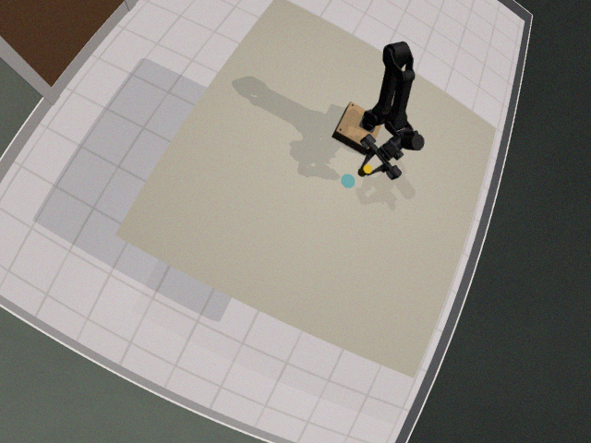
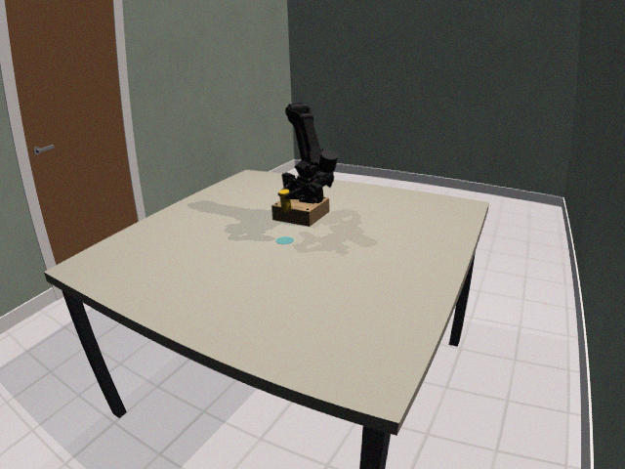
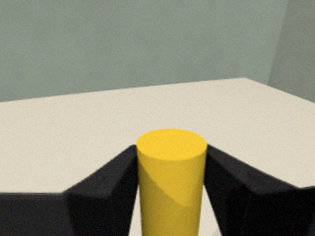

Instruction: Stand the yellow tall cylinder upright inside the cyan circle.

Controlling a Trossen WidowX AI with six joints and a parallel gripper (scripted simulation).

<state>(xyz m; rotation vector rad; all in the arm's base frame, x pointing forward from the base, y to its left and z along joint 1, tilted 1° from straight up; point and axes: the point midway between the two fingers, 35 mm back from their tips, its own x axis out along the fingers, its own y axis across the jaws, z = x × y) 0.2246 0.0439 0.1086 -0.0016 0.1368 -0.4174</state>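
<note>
Right now the cyan circle is 20 mm ahead of my hand, 20 mm to the right of it and 170 mm below it. From my hand the other things lie so: yellow tall cylinder 20 mm ahead, 10 mm to the right, 20 mm below.
</note>
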